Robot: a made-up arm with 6 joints. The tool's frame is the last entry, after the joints. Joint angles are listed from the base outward.
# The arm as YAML. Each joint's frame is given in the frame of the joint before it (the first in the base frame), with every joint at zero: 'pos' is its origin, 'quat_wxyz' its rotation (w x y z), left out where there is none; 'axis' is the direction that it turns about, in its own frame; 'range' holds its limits. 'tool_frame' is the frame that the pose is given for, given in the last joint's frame.
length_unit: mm
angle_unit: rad
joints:
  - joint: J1
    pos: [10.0, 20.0, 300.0]
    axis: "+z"
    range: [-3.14, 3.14]
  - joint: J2
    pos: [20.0, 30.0, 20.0]
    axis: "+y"
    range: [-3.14, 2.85]
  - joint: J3
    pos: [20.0, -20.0, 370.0]
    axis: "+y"
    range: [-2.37, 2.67]
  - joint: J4
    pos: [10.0, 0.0, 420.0]
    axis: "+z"
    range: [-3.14, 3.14]
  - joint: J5
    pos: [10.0, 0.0, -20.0]
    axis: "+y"
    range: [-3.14, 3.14]
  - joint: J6
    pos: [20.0, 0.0, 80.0]
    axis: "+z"
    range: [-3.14, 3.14]
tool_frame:
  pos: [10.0, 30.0, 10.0]
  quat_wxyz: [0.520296, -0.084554, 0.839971, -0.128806]
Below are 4 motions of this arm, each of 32 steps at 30 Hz.
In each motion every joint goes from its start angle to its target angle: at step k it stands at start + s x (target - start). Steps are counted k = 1, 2, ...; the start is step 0. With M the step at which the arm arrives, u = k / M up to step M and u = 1 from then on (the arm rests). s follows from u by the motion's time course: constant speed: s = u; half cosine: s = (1 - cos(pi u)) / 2; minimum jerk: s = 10 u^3 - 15 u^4 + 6 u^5.
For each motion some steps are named. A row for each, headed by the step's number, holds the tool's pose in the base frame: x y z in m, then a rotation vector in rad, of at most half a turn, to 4 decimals.
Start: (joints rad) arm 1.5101 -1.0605 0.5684 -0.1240 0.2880 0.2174
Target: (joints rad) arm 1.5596 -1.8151 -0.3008 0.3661 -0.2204 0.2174
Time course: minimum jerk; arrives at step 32
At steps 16, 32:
16: -0.0645 -0.7826 0.5586 -0.7541 0.2902 1.1125
32: -0.0427 -0.7505 0.0037 0.0307 -0.5389 1.0089

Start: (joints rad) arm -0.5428 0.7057 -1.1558 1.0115 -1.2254 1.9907
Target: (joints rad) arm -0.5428 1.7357 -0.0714 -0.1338 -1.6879 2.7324
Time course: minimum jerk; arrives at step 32
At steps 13, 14, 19, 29, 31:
13: 0.3300 -0.2269 0.8961 -2.0528 0.0604 -0.1795
14: 0.3771 -0.2521 0.8672 -2.0512 0.1605 -0.1258
19: 0.5781 -0.3536 0.6409 -2.0896 0.6261 0.2908
29: 0.6721 -0.3833 0.2831 -2.1275 0.8981 1.0577
31: 0.6722 -0.3827 0.2750 -2.1269 0.8993 1.0771

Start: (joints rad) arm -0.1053 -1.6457 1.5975 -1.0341 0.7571 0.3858
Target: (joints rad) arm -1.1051 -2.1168 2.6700 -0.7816 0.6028 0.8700
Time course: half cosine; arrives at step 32
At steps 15, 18, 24, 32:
15: -0.1428 0.0775 0.6676 1.1369 2.5633 -0.1234
18: -0.0962 0.0742 0.6283 1.2356 2.5568 -0.0804
24: -0.0286 0.0405 0.5535 1.4137 2.5105 0.0393
32: -0.0020 0.0086 0.5076 1.5146 2.4578 0.1284

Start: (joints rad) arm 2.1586 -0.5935 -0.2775 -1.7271 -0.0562 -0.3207
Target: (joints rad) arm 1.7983 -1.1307 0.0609 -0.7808 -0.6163 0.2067
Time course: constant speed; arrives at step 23
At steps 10, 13, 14, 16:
10: 0.2663 -0.5446 0.9046 0.0931 1.7082 0.9577
13: 0.2379 -0.5854 0.8739 0.0797 1.5009 1.0220
14: 0.2277 -0.5984 0.8628 0.0755 1.4309 1.0393
16: 0.2067 -0.6234 0.8391 0.0677 1.2898 1.0677

